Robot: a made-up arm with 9 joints. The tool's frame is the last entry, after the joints.
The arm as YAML. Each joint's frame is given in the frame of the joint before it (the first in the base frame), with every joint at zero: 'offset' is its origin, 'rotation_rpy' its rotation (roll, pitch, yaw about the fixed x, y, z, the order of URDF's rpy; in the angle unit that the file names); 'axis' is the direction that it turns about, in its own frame. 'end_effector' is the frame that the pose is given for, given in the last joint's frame.
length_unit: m
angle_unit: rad
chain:
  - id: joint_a
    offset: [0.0, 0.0, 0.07]
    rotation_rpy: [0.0, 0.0, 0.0]
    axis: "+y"
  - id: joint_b
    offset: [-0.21, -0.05, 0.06]
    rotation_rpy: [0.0, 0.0, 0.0]
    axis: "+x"
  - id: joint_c
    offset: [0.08, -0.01, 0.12]
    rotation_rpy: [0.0, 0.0, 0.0]
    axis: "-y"
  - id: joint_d
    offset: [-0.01, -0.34, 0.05]
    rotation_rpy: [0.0, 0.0, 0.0]
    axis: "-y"
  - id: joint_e
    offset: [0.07, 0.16, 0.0]
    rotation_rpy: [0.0, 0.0, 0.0]
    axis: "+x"
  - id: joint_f
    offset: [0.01, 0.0, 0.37]
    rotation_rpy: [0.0, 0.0, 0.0]
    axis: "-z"
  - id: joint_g
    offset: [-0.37, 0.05, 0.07]
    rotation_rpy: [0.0, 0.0, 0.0]
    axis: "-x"
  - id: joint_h
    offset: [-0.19, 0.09, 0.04]
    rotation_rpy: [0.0, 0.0, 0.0]
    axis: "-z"
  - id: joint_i
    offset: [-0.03, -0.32, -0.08]
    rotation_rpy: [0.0, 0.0, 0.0]
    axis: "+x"
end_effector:
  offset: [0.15, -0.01, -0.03]
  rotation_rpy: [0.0, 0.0, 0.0]
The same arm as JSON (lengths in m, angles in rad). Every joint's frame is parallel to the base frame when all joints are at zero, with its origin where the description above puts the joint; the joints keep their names.
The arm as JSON. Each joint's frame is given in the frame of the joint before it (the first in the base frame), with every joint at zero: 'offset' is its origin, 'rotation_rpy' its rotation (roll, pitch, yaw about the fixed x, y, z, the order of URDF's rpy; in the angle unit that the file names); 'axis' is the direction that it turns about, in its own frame. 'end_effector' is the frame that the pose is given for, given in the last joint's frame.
{"length_unit": "m", "angle_unit": "rad", "chain": [{"id": "joint_a", "offset": [0.0, 0.0, 0.07], "rotation_rpy": [0.0, 0.0, 0.0], "axis": [0.0, 1.0, 0.0]}, {"id": "joint_b", "offset": [-0.21, -0.05, 0.06], "rotation_rpy": [0.0, 0.0, 0.0], "axis": [1.0, 0.0, 0.0]}, {"id": "joint_c", "offset": [0.08, -0.01, 0.12], "rotation_rpy": [0.0, 0.0, 0.0], "axis": [0.0, -1.0, 0.0]}, {"id": "joint_d", "offset": [-0.01, -0.34, 0.05], "rotation_rpy": [0.0, 0.0, 0.0], "axis": [0.0, -1.0, 0.0]}, {"id": "joint_e", "offset": [0.07, 0.16, 0.0], "rotation_rpy": [0.0, 0.0, 0.0], "axis": [1.0, 0.0, 0.0]}, {"id": "joint_f", "offset": [0.01, 0.0, 0.37], "rotation_rpy": [0.0, 0.0, 0.0], "axis": [0.0, 0.0, -1.0]}, {"id": "joint_g", "offset": [-0.37, 0.05, 0.07], "rotation_rpy": [0.0, 0.0, 0.0], "axis": [-1.0, 0.0, 0.0]}, {"id": "joint_h", "offset": [-0.19, 0.09, 0.04], "rotation_rpy": [0.0, 0.0, 0.0], "axis": [0.0, 0.0, -1.0]}, {"id": "joint_i", "offset": [-0.03, -0.32, -0.08], "rotation_rpy": [0.0, 0.0, 0.0], "axis": [1.0, 0.0, 0.0]}], "end_effector": {"offset": [0.15, -0.01, -0.03], "rotation_rpy": [0.0, 0.0, 0.0]}}
